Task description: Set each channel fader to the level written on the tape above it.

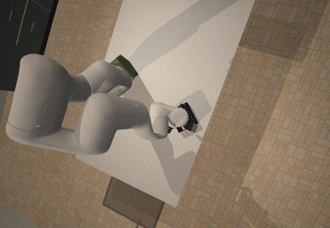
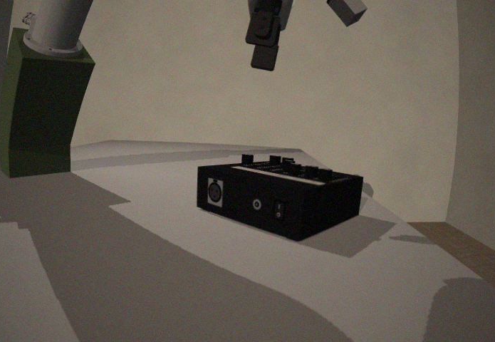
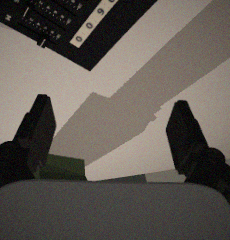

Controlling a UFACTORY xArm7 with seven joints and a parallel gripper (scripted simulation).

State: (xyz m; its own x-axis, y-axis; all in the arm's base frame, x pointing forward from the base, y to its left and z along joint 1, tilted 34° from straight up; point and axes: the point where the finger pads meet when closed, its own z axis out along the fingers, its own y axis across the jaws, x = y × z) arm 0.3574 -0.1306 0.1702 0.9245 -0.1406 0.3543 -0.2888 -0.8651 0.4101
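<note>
Right now the master fader cap is 7 cm to the left of my hand and 14 cm below it.
</note>
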